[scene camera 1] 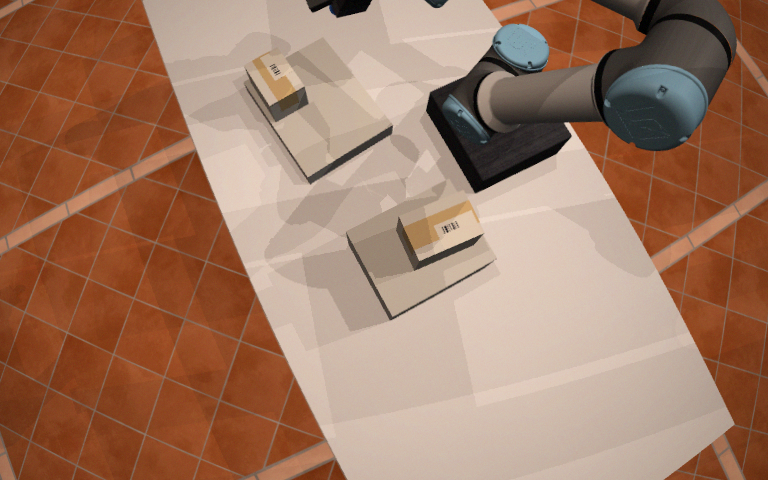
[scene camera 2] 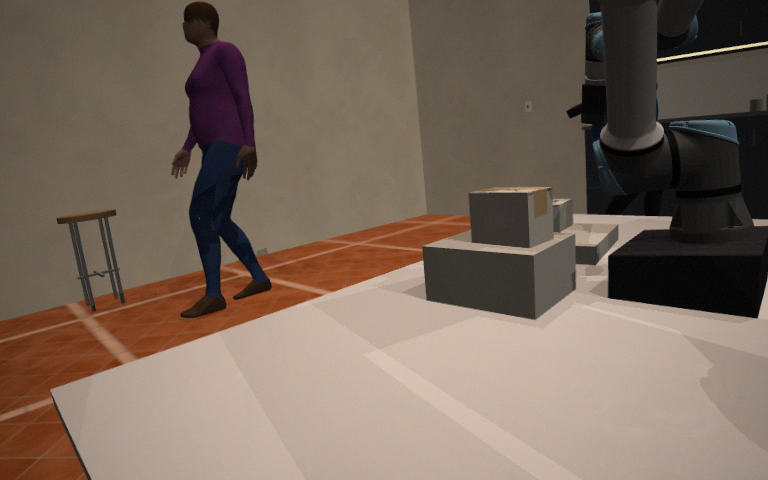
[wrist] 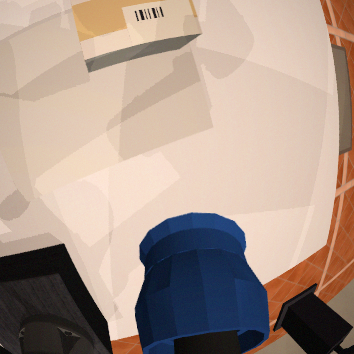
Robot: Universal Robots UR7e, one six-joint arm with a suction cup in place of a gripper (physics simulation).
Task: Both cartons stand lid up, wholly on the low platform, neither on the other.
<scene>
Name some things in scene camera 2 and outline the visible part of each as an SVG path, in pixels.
A low platform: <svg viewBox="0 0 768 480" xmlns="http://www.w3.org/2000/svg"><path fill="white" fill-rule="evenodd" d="M560 232L575 234L576 264L596 265L618 241L618 224L573 223L573 225Z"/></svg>
</scene>
